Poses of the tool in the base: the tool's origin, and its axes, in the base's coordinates. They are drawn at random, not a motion.
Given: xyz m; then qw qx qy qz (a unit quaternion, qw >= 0).
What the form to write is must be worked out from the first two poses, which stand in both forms.
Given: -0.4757, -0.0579, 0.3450, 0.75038, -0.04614, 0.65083, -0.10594
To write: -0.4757, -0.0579, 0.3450, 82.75, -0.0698, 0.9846, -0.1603
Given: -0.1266, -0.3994, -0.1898, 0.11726, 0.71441, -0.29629, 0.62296
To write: -0.1266, -0.3994, -0.1898, 166.53, 0.7194, -0.2983, 0.6273
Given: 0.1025, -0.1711, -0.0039, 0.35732, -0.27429, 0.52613, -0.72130
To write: 0.1025, -0.1711, -0.0039, 138.13, -0.2937, 0.5633, -0.7723
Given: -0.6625, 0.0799, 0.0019, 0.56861, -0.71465, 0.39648, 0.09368
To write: -0.6625, 0.0799, 0.0019, 110.69, -0.8688, 0.4820, 0.1139
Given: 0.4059, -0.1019, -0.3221, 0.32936, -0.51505, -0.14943, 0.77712
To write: 0.4059, -0.1019, -0.3221, 141.54, -0.5455, -0.1583, 0.8230
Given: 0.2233, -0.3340, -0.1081, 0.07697, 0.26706, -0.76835, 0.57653
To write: 0.2233, -0.3340, -0.1081, 171.17, 0.2679, -0.7706, 0.5782
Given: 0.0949, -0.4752, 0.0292, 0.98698, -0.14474, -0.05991, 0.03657
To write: 0.0949, -0.4752, 0.0292, 18.51, -0.8998, -0.3724, 0.2273
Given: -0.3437, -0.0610, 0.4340, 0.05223, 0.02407, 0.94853, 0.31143
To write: -0.3437, -0.0610, 0.4340, 174.01, 0.0241, 0.9498, 0.3119
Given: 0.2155, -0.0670, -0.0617, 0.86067, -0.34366, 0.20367, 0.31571
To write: 0.2155, -0.0670, -0.0617, 61.22, -0.6749, 0.4000, 0.6200
